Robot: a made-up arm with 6 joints.
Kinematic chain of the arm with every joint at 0, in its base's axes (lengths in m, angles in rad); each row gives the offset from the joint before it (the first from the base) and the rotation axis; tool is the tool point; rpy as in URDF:
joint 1: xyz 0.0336 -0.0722 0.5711 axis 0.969 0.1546 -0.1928
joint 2: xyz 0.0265 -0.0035 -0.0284 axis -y
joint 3: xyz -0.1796 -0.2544 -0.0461 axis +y
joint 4: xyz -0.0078 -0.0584 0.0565 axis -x
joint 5: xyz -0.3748 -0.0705 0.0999 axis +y
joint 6: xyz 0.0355 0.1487 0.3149 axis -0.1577 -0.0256 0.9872
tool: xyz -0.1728 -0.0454 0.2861 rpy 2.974 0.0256 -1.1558
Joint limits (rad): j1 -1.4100..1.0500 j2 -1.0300..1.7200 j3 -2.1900..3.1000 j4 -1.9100..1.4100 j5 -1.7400..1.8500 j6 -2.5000..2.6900
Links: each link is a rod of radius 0.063 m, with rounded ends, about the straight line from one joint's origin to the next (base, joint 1, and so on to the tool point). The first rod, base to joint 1, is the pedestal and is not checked.
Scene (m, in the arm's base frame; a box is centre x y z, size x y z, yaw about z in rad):
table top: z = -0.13
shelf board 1: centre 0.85 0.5 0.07 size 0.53 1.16 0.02 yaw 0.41
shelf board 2: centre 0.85 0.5 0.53 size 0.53 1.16 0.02 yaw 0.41
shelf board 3: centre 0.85 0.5 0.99 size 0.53 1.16 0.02 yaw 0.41
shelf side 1: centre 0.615 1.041 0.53 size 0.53 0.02 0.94 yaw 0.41
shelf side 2: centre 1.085 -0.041 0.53 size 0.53 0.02 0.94 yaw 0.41
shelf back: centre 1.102 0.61 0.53 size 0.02 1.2 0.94 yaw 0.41
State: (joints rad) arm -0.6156 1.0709 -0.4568 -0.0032 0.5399 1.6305
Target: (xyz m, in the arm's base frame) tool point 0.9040 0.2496 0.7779
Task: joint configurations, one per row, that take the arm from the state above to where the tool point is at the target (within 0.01 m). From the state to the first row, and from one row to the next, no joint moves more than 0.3 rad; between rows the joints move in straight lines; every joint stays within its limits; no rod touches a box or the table.
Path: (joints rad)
1: -0.7663 0.7878 -0.2250 0.1255 0.3998 1.8807
2: -0.9171 0.5047 0.0068 0.2543 0.2597 2.1309
3: -1.0678 0.2216 0.2386 0.3830 0.1196 2.3811
4: -1.2186 -0.0615 0.4703 0.5118 -0.0205 2.6313
5: -1.2664 -0.3036 0.7370 0.4391 -0.2544 2.5355
6: -1.3143 -0.5458 1.0038 0.3664 -0.4883 2.4397
7: -1.3621 -0.7879 1.2705 0.2937 -0.7222 2.3439
8: -1.4100 -1.0300 1.5372 0.2210 -0.9561 2.2481

